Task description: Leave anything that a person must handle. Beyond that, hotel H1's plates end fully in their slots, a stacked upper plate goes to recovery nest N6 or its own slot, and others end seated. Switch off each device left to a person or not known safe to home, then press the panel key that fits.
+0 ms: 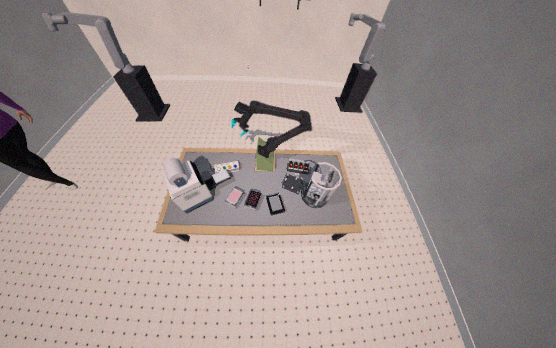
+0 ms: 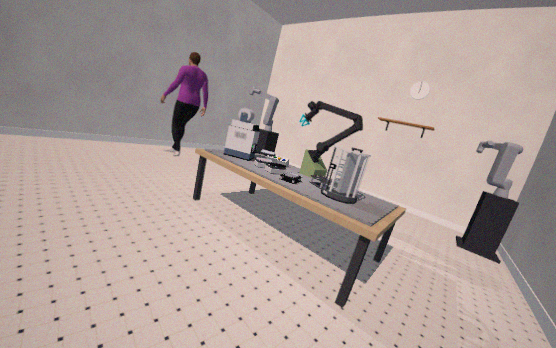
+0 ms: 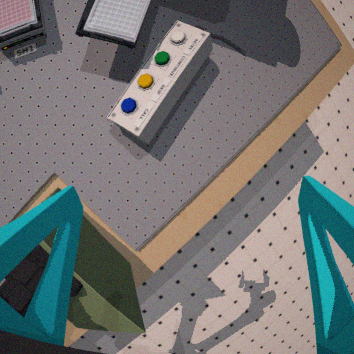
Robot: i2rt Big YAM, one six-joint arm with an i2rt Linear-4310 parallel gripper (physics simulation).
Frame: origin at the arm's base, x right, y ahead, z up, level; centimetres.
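Seen in the pictures: gripper, between the fingertips: [image 1: 236, 132] [image 2: 300, 123] [image 3: 185, 192]; arm's base, origin of its link: [image 1: 262, 152] [image 2: 312, 156].
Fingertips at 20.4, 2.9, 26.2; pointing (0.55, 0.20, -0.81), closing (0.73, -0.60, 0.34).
Observation:
Pixels of each thing's middle, then the offset from my fingertips to it, as dx, dy, dz. "pt": a spot on its surface instead.
- key panel, middle of its body: [image 3: 162, 79] [image 1: 227, 167] [image 2: 277, 160] +13.0, +4.6, -39.6
- pale plate, middle of its body: [image 1: 220, 175] +15.5, +18.8, -32.9
- white device, a spot on its surface: [image 1: 188, 194] pt +32.7, +43.4, -19.2
- pink plate, middle of its body: [image 1: 234, 196] +3.0, +35.7, -37.6
- dark plate with red wells, middle of its body: [image 1: 253, 198] -13.1, +38.1, -37.1
- clear round hotel, middle of its body: [image 2: 345, 172] [image 1: 319, 185] -67.3, +32.3, -26.1
- Dark nest N6, middle of its body: [image 2: 321, 181] [image 1: 293, 183] -47.9, +22.4, -40.0
- black frame, a spot on its surface: [image 1: 276, 213] pt -32.1, +49.0, -43.3
My gripper [image 1: 238, 128] [image 2: 304, 120] [image 3: 185, 192] is open and empty, high above the table's back edge. The key panel [image 1: 227, 166] [image 3: 172, 75] has a white, a green, a yellow and a blue key; the blue one reads CALL. A pale plate [image 1: 221, 176] [image 3: 117, 19] lies beside the white device [image 1: 188, 194] [image 2: 241, 141]. A pink plate [image 1: 234, 196] [image 3: 15, 15] sits at SH1, and a dark plate with red wells [image 1: 253, 198] sits right of it. The clear round hotel [image 1: 315, 192] [image 2: 345, 175] stands at the right; its plates' seating is unclear. Dark nest N6 [image 1: 294, 183] lies beside it, below the red-lit switches [image 1: 298, 166].
A black frame [image 1: 276, 213] lies front centre. My arm's green base block [image 1: 265, 162] [image 2: 311, 165] stands at the table's back edge. Two grey arms on black pedestals [image 1: 141, 95] [image 1: 356, 87] stand behind the table. A person in purple [image 1: 7, 120] [image 2: 192, 85] is on the floor at the left.

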